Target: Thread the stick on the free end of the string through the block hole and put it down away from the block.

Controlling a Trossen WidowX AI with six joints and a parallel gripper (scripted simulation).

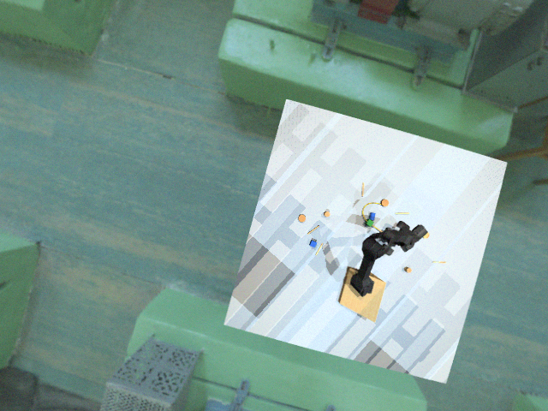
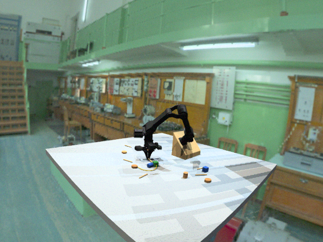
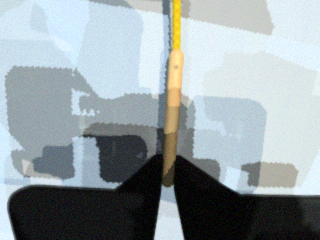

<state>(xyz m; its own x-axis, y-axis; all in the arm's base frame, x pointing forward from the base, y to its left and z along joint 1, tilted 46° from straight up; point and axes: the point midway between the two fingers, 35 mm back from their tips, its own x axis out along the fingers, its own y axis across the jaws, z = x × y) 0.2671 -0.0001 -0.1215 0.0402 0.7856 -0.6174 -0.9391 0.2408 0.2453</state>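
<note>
The thin wooden stick is 40 mm to the left of my gripper tip, 10 mm ahead of it and 10 mm above it. Also, from my gripper tip: round wooden button 170 mm ahead, 60 mm to the left, 10 mm above; then blue cylinder 110 mm to the left, 80 mm ahead, 10 mm above; then green cube 120 mm to the left, 40 mm ahead, 20 mm above.
</note>
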